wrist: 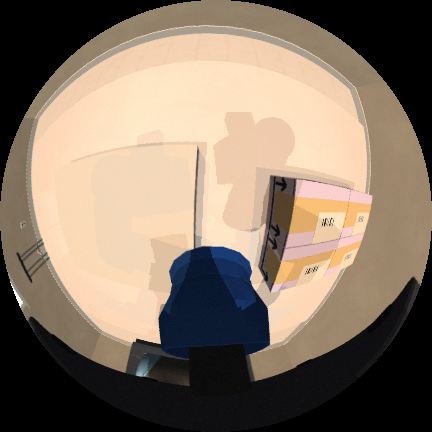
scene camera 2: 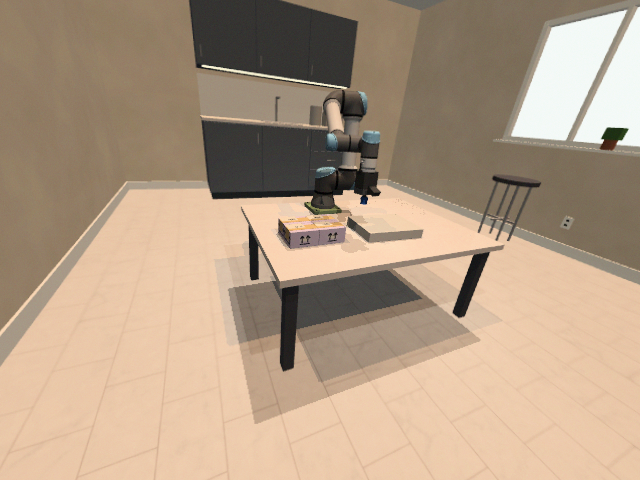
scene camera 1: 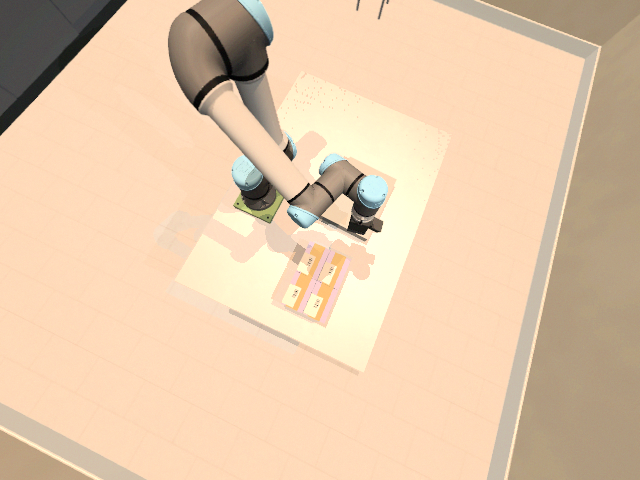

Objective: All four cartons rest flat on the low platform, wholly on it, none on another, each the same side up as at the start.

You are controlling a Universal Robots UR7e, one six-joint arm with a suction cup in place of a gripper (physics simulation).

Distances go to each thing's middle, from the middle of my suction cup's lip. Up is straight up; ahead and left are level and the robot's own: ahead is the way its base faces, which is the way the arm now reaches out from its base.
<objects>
Right now my suction cup is 180 mm to the right of the low platform (scene camera 2: 386,227), 160 mm above it and 10 mm past it.
</objects>
